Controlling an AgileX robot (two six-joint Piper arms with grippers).
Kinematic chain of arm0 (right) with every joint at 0, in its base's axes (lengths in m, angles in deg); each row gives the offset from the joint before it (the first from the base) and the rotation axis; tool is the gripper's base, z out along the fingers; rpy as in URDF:
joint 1: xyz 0 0 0.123 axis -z
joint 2: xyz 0 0 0 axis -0.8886 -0.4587 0
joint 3: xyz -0.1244 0.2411 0.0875 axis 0.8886 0.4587 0
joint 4: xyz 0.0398 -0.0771 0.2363 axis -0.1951 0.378 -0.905
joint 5: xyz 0 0 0 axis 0.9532 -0.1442 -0.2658
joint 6: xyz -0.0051 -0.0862 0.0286 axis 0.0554 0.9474 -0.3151
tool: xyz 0 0 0 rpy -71.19 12.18 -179.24
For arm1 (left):
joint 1: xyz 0 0 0.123 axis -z
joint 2: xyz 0 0 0 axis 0.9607 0.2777 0
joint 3: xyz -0.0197 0.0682 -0.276 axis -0.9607 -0.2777 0
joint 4: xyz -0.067 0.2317 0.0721 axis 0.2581 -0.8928 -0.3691
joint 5: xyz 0 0 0 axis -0.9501 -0.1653 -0.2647
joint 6: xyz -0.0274 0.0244 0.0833 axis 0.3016 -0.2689 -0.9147
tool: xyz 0 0 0 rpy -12.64 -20.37 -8.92
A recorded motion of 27 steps. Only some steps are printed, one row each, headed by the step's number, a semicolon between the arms.
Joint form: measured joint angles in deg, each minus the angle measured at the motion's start. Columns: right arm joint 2, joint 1, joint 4, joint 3, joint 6, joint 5; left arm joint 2, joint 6, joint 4, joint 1, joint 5, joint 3.
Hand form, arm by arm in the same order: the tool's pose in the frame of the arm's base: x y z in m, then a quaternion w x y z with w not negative. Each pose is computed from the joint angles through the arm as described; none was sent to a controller.
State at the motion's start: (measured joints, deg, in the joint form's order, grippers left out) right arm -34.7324 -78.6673 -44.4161 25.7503 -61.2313 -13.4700; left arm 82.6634 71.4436 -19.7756 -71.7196 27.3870 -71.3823
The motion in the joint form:
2: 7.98 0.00 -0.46 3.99 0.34 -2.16; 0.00 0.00 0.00 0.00 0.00 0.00
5: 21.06 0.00 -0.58 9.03 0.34 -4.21; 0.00 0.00 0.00 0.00 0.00 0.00
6: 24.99 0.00 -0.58 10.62 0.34 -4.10; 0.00 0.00 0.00 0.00 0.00 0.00
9: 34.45 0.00 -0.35 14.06 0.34 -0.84; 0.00 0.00 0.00 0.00 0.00 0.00
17: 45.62 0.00 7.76 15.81 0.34 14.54; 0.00 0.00 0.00 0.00 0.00 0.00
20: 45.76 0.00 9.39 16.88 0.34 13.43; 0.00 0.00 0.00 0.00 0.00 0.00
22: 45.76 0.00 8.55 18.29 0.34 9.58; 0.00 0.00 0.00 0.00 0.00 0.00
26: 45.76 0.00 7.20 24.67 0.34 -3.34; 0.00 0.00 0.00 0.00 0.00 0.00
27: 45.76 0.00 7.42 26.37 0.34 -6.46; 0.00 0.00 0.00 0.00 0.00 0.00
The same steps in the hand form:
2: 0.1168 0.0394 0.3406 0.51119 -0.09696 0.84522 0.12199; 0.0525 0.0000 0.1717 0.59242 0.03013 0.80497 0.01268
5: 0.0739 0.0269 0.3380 0.58293 -0.09235 0.79604 0.13411; 0.0525 0.0000 0.1717 0.59242 0.03013 0.80497 0.01268
6: 0.0618 0.0234 0.3339 0.59820 -0.09182 0.78425 0.13665; 0.0525 0.0000 0.1717 0.59242 0.03013 0.80497 0.01268
9: 0.0336 0.0156 0.3184 0.61701 -0.09449 0.76886 0.13863; 0.0525 0.0000 0.1717 0.59242 0.03013 0.80497 0.01268
17: -0.0004 -0.0027 0.2890 0.58662 -0.11277 0.79936 0.06462; 0.0525 0.0000 0.1717 0.59242 0.03013 0.80497 0.01268
20: 0.0025 -0.0039 0.2855 0.58965 -0.11365 0.79802 0.05072; 0.0525 0.0000 0.1717 0.59242 0.03013 0.80497 0.01268
22: 0.0069 -0.0014 0.2842 0.60560 -0.11262 0.78543 0.06043; 0.0525 0.0000 0.1717 0.59242 0.03013 0.80497 0.01268
26: 0.0234 0.0054 0.2710 0.64790 -0.10856 0.74984 0.07860; 0.0525 0.0000 0.1717 0.59242 0.03013 0.80497 0.01268
27: 0.0272 0.0064 0.2667 0.65737 -0.10851 0.74160 0.07823; 0.0525 0.0000 0.1717 0.59242 0.03013 0.80497 0.01268

